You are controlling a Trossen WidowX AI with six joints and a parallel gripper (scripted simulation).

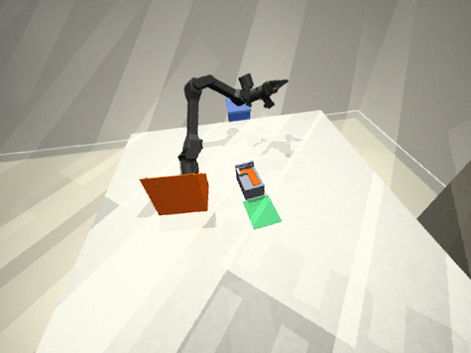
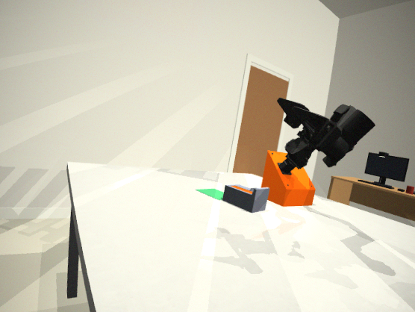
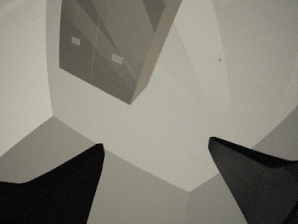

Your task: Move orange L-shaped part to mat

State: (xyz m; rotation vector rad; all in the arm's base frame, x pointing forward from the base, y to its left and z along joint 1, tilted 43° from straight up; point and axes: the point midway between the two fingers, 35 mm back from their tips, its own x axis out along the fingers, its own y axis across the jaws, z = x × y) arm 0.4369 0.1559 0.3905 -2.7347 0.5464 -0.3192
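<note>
Right now my gripper tip is 22 cm past the orange L-shaped part, 31 cm to the left of it and 30 cm above it. Round my gripper tip: green mat: 18 cm behind, 48 cm to the right, 36 cm below.
</note>
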